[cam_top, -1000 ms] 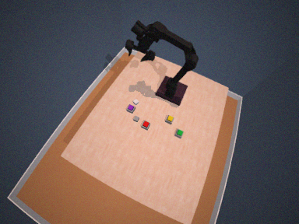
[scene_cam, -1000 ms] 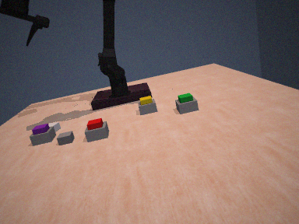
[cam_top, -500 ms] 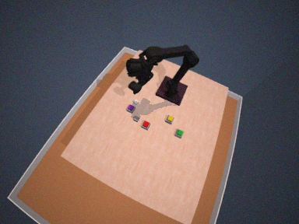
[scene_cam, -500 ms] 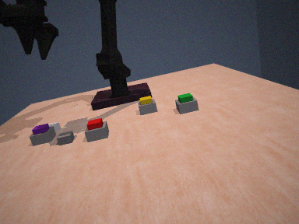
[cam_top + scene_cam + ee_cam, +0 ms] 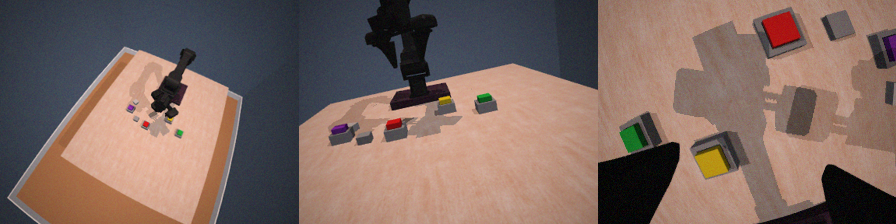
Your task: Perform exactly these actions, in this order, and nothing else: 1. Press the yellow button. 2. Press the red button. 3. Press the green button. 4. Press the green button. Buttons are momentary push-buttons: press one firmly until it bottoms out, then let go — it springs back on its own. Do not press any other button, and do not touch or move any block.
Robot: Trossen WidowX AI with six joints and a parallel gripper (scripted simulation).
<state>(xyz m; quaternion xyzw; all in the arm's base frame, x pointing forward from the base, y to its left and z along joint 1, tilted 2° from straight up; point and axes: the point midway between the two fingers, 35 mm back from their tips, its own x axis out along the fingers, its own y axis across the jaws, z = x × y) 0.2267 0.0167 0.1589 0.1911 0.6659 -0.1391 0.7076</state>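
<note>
The yellow button is 12 cm below my gripper tip, 7 cm to the left of it and 4 cm behind it. Round my gripper tip: green button (17 cm to the left, 12 cm below, 2 cm ahead); red button (12 cm below, 8 cm ahead, 5 cm to the right); small grey block (14 cm to the right, 14 cm below, 8 cm ahead).
</note>
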